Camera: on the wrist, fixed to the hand. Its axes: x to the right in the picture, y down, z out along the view.
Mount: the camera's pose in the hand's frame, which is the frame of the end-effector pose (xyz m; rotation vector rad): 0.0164 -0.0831 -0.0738 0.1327 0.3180 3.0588
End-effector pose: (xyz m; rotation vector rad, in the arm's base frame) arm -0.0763 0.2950 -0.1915 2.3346 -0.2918 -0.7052
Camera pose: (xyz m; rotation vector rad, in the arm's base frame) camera -0.0199 0.3909 -0.2069 -0.1097 -2.3651 1.1489
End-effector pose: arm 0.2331 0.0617 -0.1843 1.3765 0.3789 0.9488
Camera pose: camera 0.2179 0.1296 -0.2725 -0.4231 1.2727 -1.7871
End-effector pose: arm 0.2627 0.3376 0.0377 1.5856 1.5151 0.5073
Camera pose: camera 0.1583 0.3663 0.0076 -1.6665 1.4997 -1.2712
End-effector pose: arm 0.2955 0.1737 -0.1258 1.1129 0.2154 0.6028
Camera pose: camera 0.3043 0.2148 -0.2300 -0.3253 1.1157 -2.2814
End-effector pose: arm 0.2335 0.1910 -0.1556 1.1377 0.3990 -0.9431
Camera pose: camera 0.1895 0.2414 -0.2458 0.6833 -1.1343 1.8873
